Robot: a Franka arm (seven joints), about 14 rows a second.
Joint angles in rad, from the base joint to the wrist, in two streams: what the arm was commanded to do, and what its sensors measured. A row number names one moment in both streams.
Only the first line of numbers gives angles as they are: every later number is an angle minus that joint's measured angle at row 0.
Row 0, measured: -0.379 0.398 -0.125 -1.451 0.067 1.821 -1.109
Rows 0 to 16, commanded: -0.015 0.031 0.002 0.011 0.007 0.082 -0.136; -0.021 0.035 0.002 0.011 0.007 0.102 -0.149; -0.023 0.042 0.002 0.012 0.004 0.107 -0.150; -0.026 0.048 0.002 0.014 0.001 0.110 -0.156; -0.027 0.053 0.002 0.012 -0.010 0.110 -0.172; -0.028 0.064 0.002 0.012 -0.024 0.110 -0.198; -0.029 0.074 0.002 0.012 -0.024 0.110 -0.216; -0.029 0.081 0.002 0.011 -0.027 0.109 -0.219; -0.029 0.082 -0.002 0.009 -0.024 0.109 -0.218; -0.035 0.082 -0.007 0.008 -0.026 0.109 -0.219; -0.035 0.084 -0.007 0.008 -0.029 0.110 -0.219; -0.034 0.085 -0.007 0.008 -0.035 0.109 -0.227; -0.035 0.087 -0.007 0.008 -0.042 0.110 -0.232; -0.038 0.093 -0.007 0.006 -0.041 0.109 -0.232; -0.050 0.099 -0.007 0.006 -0.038 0.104 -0.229; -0.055 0.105 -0.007 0.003 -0.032 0.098 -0.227; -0.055 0.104 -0.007 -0.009 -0.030 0.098 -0.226
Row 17, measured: -0.041 0.093 -0.013 -0.003 -0.025 0.098 -0.214
